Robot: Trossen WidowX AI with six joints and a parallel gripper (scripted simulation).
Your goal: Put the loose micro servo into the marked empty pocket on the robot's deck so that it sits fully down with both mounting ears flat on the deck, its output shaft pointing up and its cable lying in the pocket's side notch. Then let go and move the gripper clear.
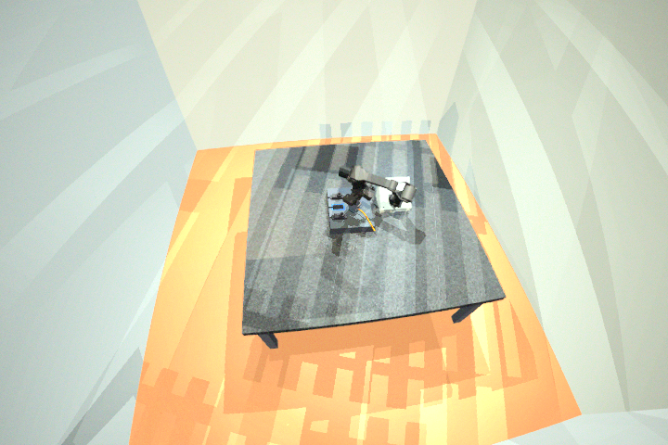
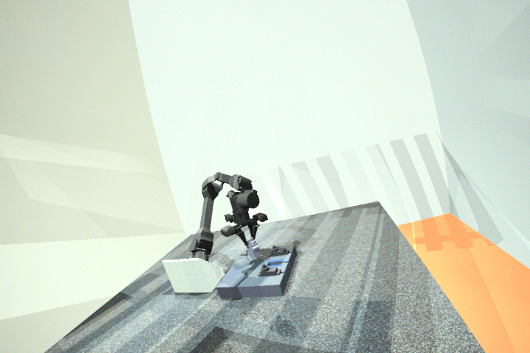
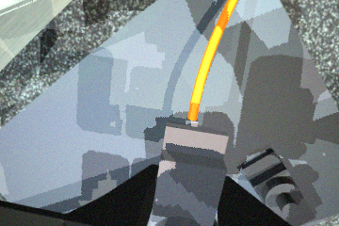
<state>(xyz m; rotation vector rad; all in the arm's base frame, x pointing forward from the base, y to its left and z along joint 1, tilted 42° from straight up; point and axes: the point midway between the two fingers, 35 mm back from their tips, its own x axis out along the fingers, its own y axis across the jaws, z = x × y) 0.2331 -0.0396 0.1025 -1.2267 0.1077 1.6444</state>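
Right now my gripper tip is 100 mm above the deck, 40 mm to the left of it and 20 mm past it.
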